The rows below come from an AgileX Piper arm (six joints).
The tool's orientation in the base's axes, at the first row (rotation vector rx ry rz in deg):
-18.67, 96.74, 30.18
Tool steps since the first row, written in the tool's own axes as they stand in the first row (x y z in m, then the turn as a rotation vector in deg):
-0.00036, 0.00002, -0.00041, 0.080, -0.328, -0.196
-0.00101, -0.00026, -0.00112, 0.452, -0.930, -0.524
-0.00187, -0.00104, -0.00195, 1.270, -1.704, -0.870
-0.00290, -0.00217, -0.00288, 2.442, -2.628, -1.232
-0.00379, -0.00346, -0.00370, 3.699, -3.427, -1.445
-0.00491, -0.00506, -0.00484, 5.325, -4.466, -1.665
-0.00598, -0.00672, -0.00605, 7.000, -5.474, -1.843
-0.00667, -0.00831, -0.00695, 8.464, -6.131, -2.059
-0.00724, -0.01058, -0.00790, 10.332, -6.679, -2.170
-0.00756, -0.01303, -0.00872, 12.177, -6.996, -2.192
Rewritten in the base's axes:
-0.00029, -0.00022, 0.00041, -0.019, -0.375, -0.107
-0.00064, -0.00087, 0.00108, -0.070, -1.029, -0.529
-0.00080, -0.00203, 0.00190, -0.133, -1.805, -1.413
-0.00084, -0.00356, 0.00284, -0.202, -2.691, -2.666
-0.00073, -0.00515, 0.00360, -0.221, -3.387, -4.000
-0.00070, -0.00719, 0.00458, -0.197, -4.263, -5.733
-0.00071, -0.00931, 0.00551, -0.161, -5.087, -7.514
-0.00056, -0.01118, 0.00604, -0.291, -5.647, -9.028
-0.00014, -0.01366, 0.00635, -0.461, -6.029, -10.932
0.00043, -0.01619, 0.00637, -0.666, -6.169, -12.788

